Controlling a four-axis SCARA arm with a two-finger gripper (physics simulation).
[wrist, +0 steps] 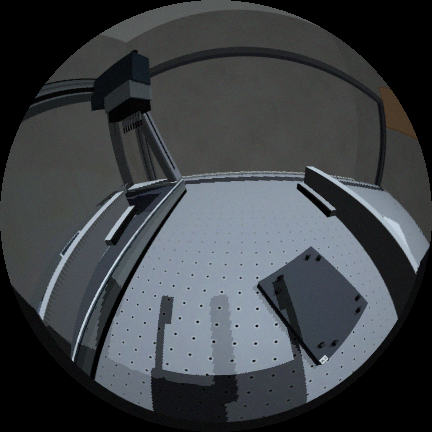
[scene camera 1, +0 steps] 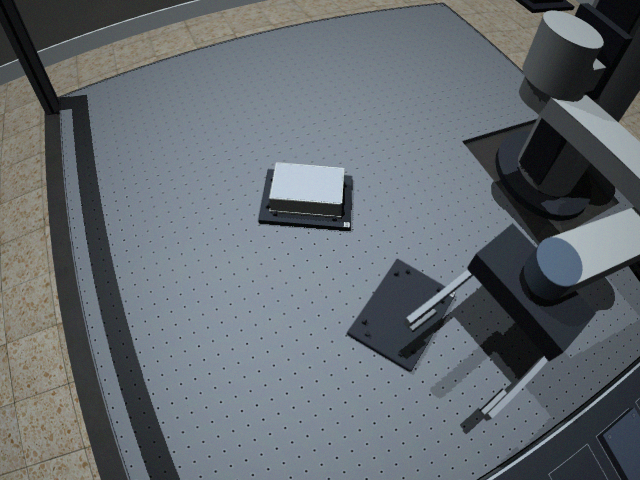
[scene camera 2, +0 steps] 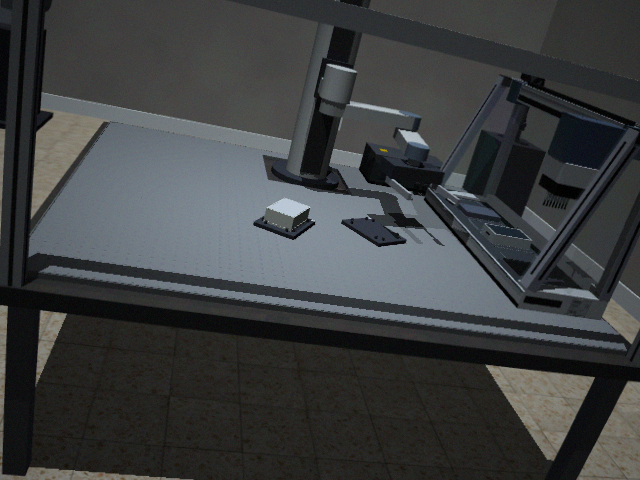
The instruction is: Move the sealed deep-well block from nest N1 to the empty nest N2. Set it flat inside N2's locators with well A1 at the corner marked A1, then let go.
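Frame: origin at the arm's base, x ahead, y left, z up, level; centimetres.
Where they show: gripper, between the fingertips: (wrist: 214, 183) (scene camera 1: 447, 370) (scene camera 2: 434, 199); arm's base, origin of its link: (scene camera 1: 543, 175) (scene camera 2: 304, 177).
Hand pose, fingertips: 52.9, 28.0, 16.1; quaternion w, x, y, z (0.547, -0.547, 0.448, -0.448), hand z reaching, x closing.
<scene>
Things, the pixels of their top centre, and the offset from my fingertips, as dx, dy, dz. "*": a spot on its surface instead. Level surfaces: height alone.
- white sealed block, centre of its top: (scene camera 1: 307, 182) (scene camera 2: 289, 207) (wrist: 397, 233) +0.7, -40.8, -9.4
- nest N1, centre of its top: (scene camera 1: 306, 193) (scene camera 2: 286, 217) +0.8, -40.9, -12.6
- Nest N2, centre of its top: (wrist: 325, 294) (scene camera 1: 405, 309) (scene camera 2: 375, 226) -4.3, -13.5, -12.6
- white mark, centre of its top: (wrist: 323, 359) (scene camera 1: 451, 293) -13.5, -12.8, -13.6
- framed machine, a spot on its surface: (scene camera 2: 563, 304) * +32.1, +29.6, -11.8
- pipetting head, a spot on its surface: (wrist: 127, 100) * +16.7, +20.3, +17.2
- dark box, a spot on its surface: (scene camera 2: 377, 160) * -56.4, -1.9, -5.6
- perforated table top, height of its surface: dz -14.8
The white sealed block (scene camera 1: 307, 188) (scene camera 2: 286, 212) sits in nest N1 (scene camera 1: 305, 221) (scene camera 2: 271, 227), a dark plate with a small white corner mark (scene camera 1: 346, 224) in scene view 1. It looks flat. Nest N2 (scene camera 1: 387, 310) (scene camera 2: 374, 231) (wrist: 320, 300) is an empty dark plate with small pegs and a white mark (scene camera 1: 452, 294) (wrist: 324, 359) at one corner. My gripper (scene camera 1: 450, 366) (wrist: 214, 183) is open and empty, raised above the table beside N2, well away from the block. In scene view 1 one finger overlaps N2. The block does not show in the wrist view.
The arm's column (scene camera 2: 310, 118) stands behind the nests. A framed machine (scene camera 2: 563, 304) with a pipetting head (scene camera 2: 563, 180) (wrist: 127, 100) stands at the right of scene view 2. A dark box (scene camera 2: 377, 160) stands behind the gripper. The perforated table top (scene camera 1: 206, 310) has a raised frame around it.
</scene>
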